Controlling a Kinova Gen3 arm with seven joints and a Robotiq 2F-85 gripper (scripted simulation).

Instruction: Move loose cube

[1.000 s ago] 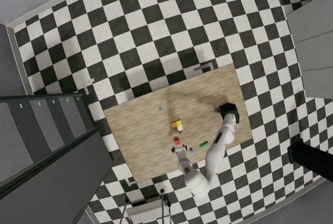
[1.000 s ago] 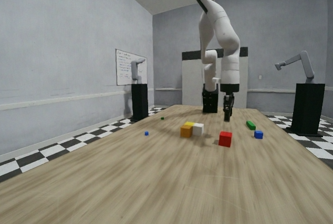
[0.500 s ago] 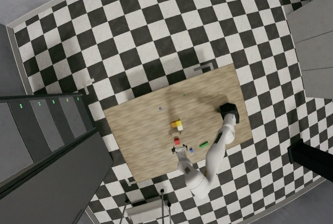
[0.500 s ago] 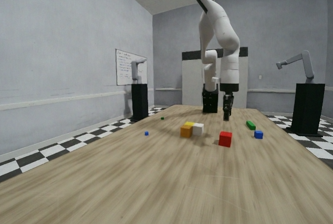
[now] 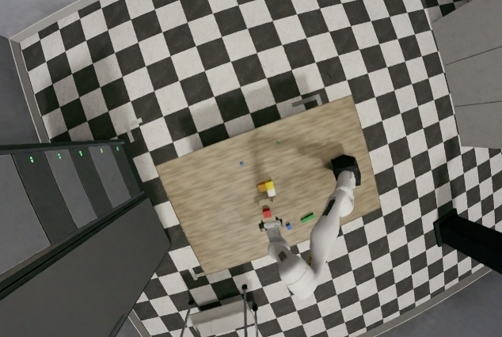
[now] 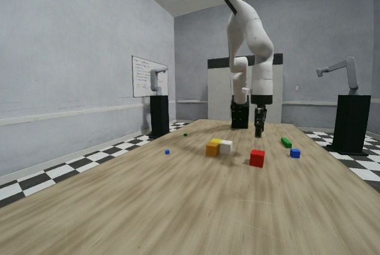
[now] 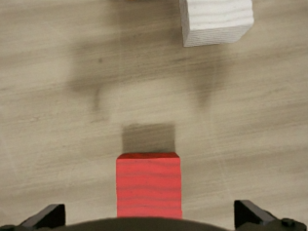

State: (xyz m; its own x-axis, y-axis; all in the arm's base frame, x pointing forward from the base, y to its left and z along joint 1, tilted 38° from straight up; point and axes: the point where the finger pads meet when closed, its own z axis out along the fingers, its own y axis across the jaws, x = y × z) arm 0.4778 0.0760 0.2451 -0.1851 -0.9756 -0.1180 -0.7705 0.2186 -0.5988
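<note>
The red cube lies 10 cm below my hand. From my hand the other things lie so: green block 25 cm behind, 18 cm to the left, 11 cm below.
</note>
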